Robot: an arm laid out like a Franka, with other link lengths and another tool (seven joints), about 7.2 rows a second.
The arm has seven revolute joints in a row. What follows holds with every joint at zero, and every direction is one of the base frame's.
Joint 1 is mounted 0.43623 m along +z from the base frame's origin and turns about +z.
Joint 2 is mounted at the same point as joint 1 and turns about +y.
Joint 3 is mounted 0.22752 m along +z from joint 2 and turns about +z.
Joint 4 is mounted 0.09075 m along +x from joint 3 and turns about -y.
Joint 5 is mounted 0.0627 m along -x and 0.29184 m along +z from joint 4 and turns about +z.
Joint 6 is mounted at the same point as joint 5 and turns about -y.
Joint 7 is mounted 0.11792 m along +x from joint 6 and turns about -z.
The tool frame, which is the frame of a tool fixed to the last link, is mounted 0.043 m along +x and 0.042 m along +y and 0.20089 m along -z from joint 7; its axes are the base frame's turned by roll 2.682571, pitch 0 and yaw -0.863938 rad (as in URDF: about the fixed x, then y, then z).
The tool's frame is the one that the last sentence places.
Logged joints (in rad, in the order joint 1, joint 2, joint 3, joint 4, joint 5, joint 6, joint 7), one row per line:
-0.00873, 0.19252, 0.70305, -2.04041, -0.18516, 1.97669, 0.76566
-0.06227, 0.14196, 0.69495, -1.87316, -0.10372, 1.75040, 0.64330
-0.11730, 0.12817, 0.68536, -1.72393, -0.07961, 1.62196, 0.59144
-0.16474, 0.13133, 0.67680, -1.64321, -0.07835, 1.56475, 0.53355
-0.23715, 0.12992, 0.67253, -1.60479, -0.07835, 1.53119, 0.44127
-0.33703, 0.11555, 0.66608, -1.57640, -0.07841, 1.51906, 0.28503
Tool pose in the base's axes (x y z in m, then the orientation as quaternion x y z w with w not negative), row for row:
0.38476, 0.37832, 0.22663, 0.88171, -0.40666, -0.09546, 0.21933
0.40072, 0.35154, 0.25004, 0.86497, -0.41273, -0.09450, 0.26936
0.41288, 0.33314, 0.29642, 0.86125, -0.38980, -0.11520, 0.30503
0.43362, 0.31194, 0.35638, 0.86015, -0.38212, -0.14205, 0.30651
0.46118, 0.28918, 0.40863, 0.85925, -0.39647, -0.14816, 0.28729
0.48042, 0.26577, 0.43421, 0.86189, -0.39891, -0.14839, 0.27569
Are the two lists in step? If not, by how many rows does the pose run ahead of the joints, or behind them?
The pose runs 2 rows behind the joints: the pose in row i belongs to the joints in row i - 2.
